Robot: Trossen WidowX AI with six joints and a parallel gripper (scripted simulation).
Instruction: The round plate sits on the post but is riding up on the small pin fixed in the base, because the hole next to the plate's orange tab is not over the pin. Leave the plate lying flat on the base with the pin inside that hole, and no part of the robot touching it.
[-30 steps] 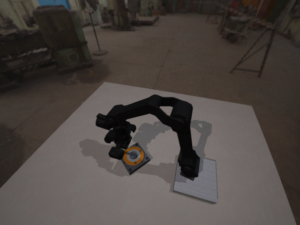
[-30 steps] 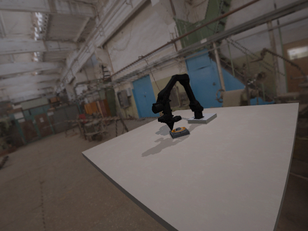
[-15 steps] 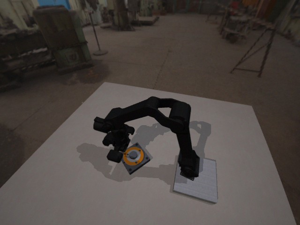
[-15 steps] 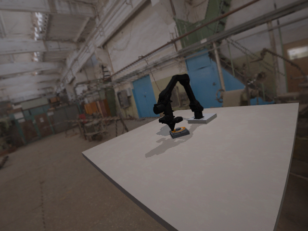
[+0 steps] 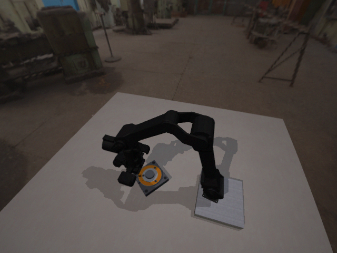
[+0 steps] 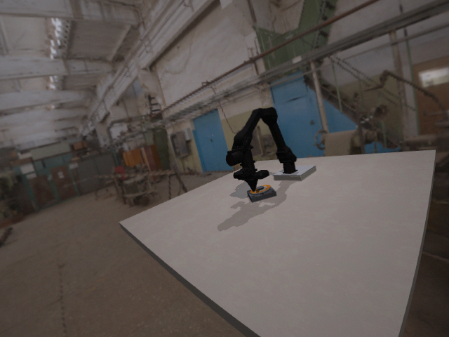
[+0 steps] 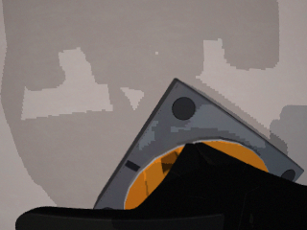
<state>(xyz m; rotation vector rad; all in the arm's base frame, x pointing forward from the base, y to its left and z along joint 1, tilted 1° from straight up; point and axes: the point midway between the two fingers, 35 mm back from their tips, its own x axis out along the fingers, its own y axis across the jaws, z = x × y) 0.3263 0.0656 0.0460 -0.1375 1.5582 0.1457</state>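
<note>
Now: gripper tip 50 mm past the base, 20 mm to the left of it and 20 mm above it.
</note>
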